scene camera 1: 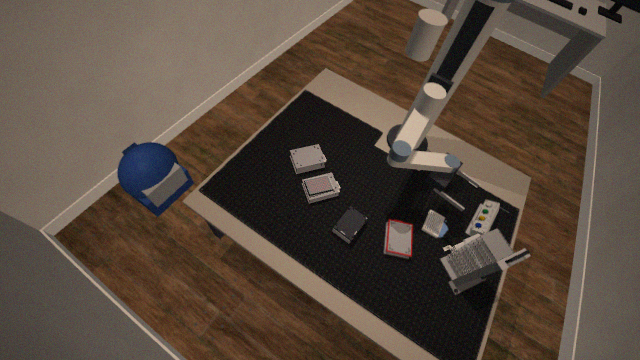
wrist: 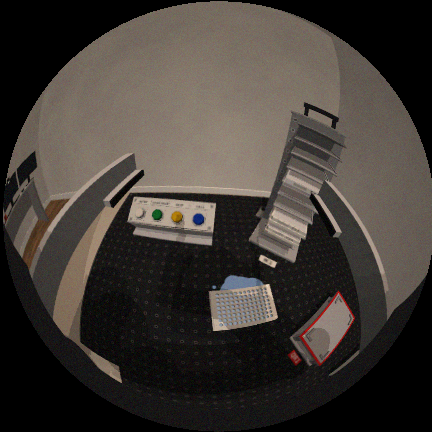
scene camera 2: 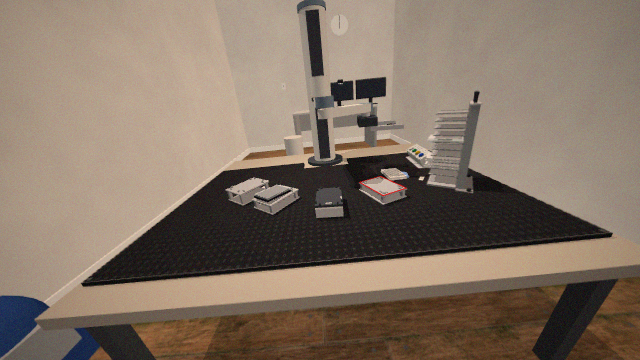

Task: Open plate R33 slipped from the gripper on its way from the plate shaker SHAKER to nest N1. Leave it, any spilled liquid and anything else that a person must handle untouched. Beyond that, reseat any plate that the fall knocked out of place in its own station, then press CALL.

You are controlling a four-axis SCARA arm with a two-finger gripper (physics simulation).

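Frame: origin at the arm's base, x ahead, y left, z up, level; metres.
Where they show: gripper, between the fingertips: (scene camera 1: 471,197) (wrist: 230,168) (scene camera 2: 399,124); arm's base, origin of its link: (scene camera 2: 325,160).
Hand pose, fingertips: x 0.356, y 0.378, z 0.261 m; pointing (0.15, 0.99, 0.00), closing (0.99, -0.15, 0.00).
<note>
Things, the pixels of their top centre, and the offset from my fingertips. "*": a spot on its surface instead.
- Plate R33, centre of its top: (wrist: 244,306) (scene camera 1: 434,222) (scene camera 2: 393,172) 0.062 m ahead, 0.043 m right, 0.234 m down
- blue liquid, centre of its top: (wrist: 242,294) (scene camera 1: 438,227) 0.063 m ahead, 0.014 m right, 0.247 m down
- button panel, centre of its top: (wrist: 168,203) (scene camera 1: 489,216) (scene camera 2: 420,148) 0.101 m back, 0.171 m left, 0.164 m down
- blue button, centre of its top: (wrist: 198,215) (scene camera 1: 479,224) 0.028 m back, 0.142 m left, 0.173 m down
- pink-topped plate, centre of its top: (scene camera 2: 272,189) (scene camera 1: 319,183) 0.251 m ahead, 0.625 m right, 0.180 m down
- dark-topped device, a spot on its surface: (scene camera 2: 329,197) (scene camera 1: 349,225) * 0.346 m ahead, 0.391 m right, 0.193 m down
- red-bordered station, centre of its top: (wrist: 334,326) (scene camera 2: 381,183) (scene camera 1: 400,236) 0.249 m ahead, 0.163 m right, 0.202 m down
Plate R33 (scene camera 1: 433,222) (scene camera 2: 394,174) (wrist: 243,307) lies flat on the mat, with blue liquid (scene camera 1: 443,230) (scene camera 2: 405,175) (wrist: 242,282) by one edge. My gripper (scene camera 1: 470,197) (scene camera 2: 398,125) (wrist: 230,168) is open and empty, above the mat near the button panel (scene camera 1: 491,212) (scene camera 2: 419,154) (wrist: 172,235). The blue button (scene camera 1: 478,225) (wrist: 198,219) sits under the CALL label. A pink-topped plate (scene camera 1: 319,185) (scene camera 2: 273,193) looks skewed or tilted on its station (scene camera 1: 322,196) (scene camera 2: 276,205). The dark-topped device (scene camera 1: 351,222) (scene camera 2: 329,197) looks like the shaker; its label is not readable.
A plate rack (scene camera 2: 469,150) (wrist: 284,170) stands beyond R33; one plate (scene camera 2: 445,138) (wrist: 295,182) at mid-height seems to stick out. A red-bordered station (scene camera 1: 400,237) (scene camera 2: 383,186) (wrist: 330,327) is beside R33. Another station (scene camera 1: 307,157) (scene camera 2: 248,187) bears no plate.
</note>
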